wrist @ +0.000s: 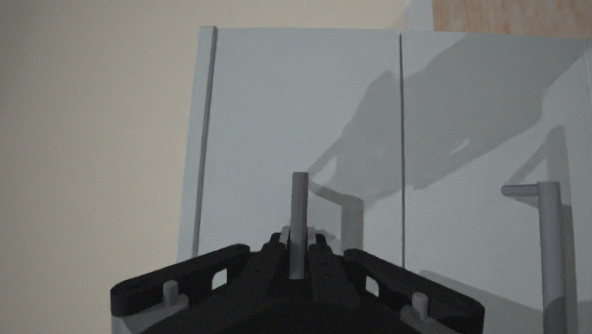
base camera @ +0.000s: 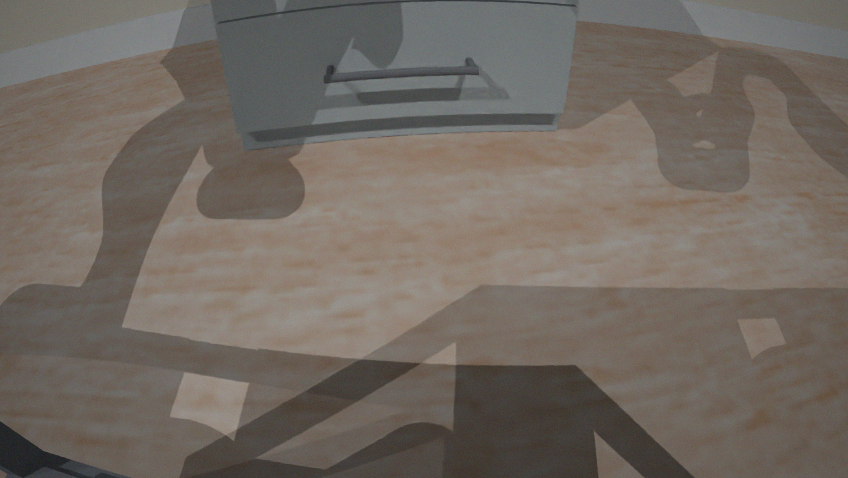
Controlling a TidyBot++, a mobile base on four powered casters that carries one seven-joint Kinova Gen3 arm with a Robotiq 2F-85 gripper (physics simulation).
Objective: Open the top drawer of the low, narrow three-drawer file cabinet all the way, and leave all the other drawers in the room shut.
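Frame: origin at the arm's base, x ahead, y up, z right, level; metres.
Seen in the pictures: gripper, fingertip midpoint: (wrist: 298,239).
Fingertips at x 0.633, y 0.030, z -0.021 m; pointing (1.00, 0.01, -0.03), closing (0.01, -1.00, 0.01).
Observation:
Offsets run from my fingertips to a thing's top centre. "spot": to the spot under its first point. Level surfaces: height alone.
The grey file cabinet (base camera: 522,53) (wrist: 207,100) stands against the wall; in the wrist view it appears turned sideways, its top edge to the left. The top drawer (wrist: 270,90) is shut, its front in line with the drawer below. Its bar handle @(spot: dx -0.030, dy +0.000, dz +0.035 m) (wrist: 299,200) runs up between the fingertips. My gripper (wrist: 298,239) is shut on this handle, with a black finger close on each side. The handle's near part is hidden by the gripper. The gripper does not show in the base camera view.
The middle drawer (wrist: 450,230) is shut, and its handle @(spot: dx -0.032, dy -0.151, dz +0.011 m) (wrist: 550,250) stands out to the right of my gripper. The bottom drawer (base camera: 267,65) with its handle (base camera: 403,73) is shut. The wall (wrist: 90,125) is behind the cabinet. Arm and base shadows fall on the wooden floor @(dy -0.426 m) (base camera: 415,225).

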